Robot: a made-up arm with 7 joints. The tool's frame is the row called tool.
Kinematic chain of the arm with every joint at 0, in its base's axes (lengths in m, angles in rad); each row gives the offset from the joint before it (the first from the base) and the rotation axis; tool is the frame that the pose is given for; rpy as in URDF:
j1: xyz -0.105 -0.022 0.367 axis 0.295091 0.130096 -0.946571
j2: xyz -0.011 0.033 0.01 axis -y
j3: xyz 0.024 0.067 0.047 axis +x
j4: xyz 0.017 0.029 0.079 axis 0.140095 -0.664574 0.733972
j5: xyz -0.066 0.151 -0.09 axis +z
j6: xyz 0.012 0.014 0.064 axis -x
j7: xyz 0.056 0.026 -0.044 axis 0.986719 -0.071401 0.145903
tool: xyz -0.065 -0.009 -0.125 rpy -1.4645 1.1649 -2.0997
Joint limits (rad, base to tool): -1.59..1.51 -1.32..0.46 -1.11..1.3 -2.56..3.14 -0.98..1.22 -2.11..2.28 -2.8..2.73
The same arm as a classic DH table. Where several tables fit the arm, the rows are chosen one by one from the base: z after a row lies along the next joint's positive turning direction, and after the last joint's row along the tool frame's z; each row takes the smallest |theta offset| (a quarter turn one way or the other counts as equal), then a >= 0, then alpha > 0; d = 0 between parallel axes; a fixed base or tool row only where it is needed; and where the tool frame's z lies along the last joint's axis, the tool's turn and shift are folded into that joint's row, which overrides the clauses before.
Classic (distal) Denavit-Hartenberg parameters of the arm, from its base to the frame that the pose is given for. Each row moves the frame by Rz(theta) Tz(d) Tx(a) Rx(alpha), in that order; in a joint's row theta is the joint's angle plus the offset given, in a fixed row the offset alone. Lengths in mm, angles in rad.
base (fixed): d 59  theta_offset -1.1556  a -22.2  alpha -2.8132
j1: d -338.4  theta_offset -1.1755  a -7.5  alpha -1.7013
j2: d -101.7  theta_offset 1.2686  a 47  alpha 1.5708
j3: d 35.5  theta_offset -0.835  a 74.5  alpha -1.4302
j4: d -198.1  theta_offset -1.4173  a -33.4  alpha -0.7466
j5: d 148.4  theta_offset 1.363  a 14  alpha -1.5708
j6: d -377.5  theta_offset -0.4551  a 4  alpha 2.9784
j7: d -445  theta_offset 1.266  a -110.8  alpha -0.5614
tool (fixed): d 58.6  theta_offset 2.5286  a 0  alpha 0
Joint limits (rad, base to tool): -1.59..1.51 -1.32..0.46 -1.11..1.3 -2.56..3.14 -0.98..1.22 -2.11..2.28 -2.8..2.73

